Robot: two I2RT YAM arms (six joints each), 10 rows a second.
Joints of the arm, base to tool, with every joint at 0 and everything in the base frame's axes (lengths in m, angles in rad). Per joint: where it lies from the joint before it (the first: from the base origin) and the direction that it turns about. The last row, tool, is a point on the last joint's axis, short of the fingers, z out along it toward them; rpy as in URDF.
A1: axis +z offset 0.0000 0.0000 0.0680
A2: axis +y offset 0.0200 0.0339 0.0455
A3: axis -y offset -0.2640 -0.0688 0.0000
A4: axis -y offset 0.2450 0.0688 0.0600
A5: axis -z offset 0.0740 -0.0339 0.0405
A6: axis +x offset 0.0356 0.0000 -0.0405
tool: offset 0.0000 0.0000 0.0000 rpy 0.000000 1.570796 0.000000
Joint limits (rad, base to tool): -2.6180..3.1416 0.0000..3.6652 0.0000..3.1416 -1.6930..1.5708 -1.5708..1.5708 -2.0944..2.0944
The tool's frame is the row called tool.
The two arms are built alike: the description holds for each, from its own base.
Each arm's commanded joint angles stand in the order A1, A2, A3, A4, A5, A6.
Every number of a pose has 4 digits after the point. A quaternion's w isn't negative.
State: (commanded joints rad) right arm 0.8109 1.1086 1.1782 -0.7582 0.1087 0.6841; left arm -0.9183 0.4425 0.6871 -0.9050 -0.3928 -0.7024
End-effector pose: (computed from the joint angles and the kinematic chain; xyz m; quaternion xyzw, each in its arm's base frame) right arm 0.1592 0.1619 0.3572 -0.0341 0.9026 0.2538 0.3460; left arm 0.0649 -0.0625 0.2785 0.0096 0.8850 -0.1916 0.4242
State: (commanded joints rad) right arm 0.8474 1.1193 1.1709 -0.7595 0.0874 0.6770; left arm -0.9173 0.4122 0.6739 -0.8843 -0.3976 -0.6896
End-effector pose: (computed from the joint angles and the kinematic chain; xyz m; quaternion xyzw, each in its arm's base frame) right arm 0.1543 0.1700 0.3524 -0.0590 0.9058 0.2598 0.3296; left arm 0.0632 -0.0599 0.2783 0.0095 0.8768 -0.2001 0.4372
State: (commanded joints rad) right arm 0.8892 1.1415 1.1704 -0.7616 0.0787 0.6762; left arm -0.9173 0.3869 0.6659 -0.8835 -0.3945 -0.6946
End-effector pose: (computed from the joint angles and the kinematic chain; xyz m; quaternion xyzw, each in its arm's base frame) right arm 0.1500 0.1805 0.3474 -0.0811 0.9093 0.2612 0.3136; left arm 0.0610 -0.0571 0.2775 0.0060 0.8731 -0.2085 0.4407
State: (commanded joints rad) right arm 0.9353 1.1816 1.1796 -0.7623 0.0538 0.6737; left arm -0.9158 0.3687 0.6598 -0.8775 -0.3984 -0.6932
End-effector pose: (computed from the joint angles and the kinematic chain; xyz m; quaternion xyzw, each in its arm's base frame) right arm 0.1464 0.1952 0.3415 -0.1095 0.9130 0.2655 0.2898; left arm 0.0598 -0.0552 0.2773 0.0030 0.8689 -0.2128 0.4469
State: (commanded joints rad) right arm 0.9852 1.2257 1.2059 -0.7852 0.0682 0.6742; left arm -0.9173 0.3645 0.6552 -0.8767 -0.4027 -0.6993
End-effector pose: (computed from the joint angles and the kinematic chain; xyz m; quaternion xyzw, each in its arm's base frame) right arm 0.1417 0.2093 0.3381 -0.1310 0.9178 0.2541 0.2754; left arm 0.0596 -0.0549 0.2763 -0.0001 0.8686 -0.2132 0.4474
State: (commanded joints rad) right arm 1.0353 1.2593 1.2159 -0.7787 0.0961 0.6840; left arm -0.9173 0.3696 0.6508 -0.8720 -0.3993 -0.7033
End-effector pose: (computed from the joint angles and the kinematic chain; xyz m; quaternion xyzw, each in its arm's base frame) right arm 0.1361 0.2227 0.3339 -0.1452 0.9184 0.2475 0.2723; left arm 0.0604 -0.0561 0.2750 -0.0004 0.8698 -0.2136 0.4447
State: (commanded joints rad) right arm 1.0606 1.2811 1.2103 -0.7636 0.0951 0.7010; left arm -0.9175 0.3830 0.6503 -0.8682 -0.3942 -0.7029
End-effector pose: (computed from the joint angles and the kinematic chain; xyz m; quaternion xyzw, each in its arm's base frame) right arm 0.1332 0.2311 0.3279 -0.1498 0.9200 0.2491 0.2631; left arm 0.0617 -0.0582 0.2743 0.0021 0.8724 -0.2117 0.4406
